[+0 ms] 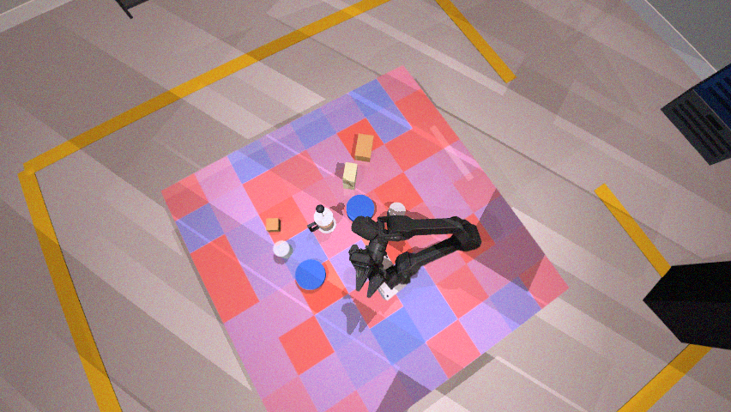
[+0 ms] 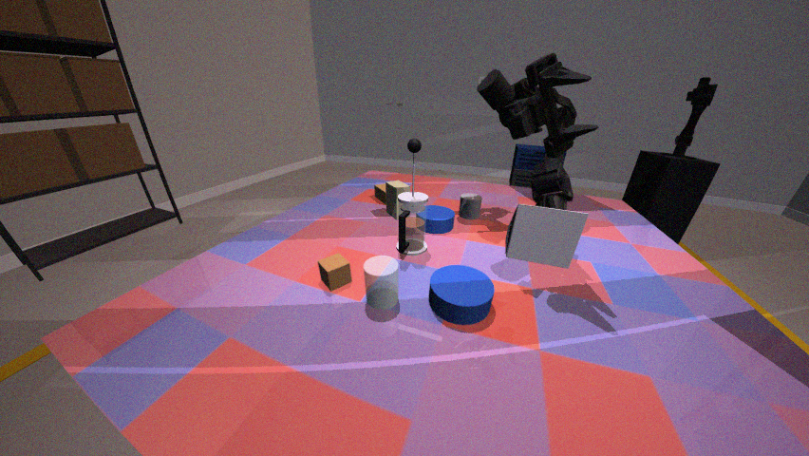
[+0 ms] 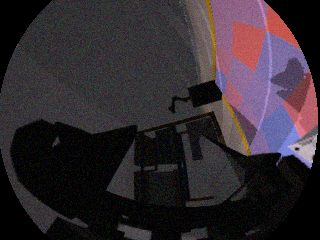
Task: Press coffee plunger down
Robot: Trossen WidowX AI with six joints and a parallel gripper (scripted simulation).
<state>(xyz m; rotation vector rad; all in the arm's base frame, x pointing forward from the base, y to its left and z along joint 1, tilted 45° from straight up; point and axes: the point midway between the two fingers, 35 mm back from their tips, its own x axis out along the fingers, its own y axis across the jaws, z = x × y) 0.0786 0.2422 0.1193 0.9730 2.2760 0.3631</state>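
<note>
Right now my gripper tip is 32 cm short of the coffee press, 23 cm above it and 5 cm to the left of it. From my gripper tip the other things lie so: brown cube (45 cm ahead, 34 cm below, 11 cm to the left).
</note>
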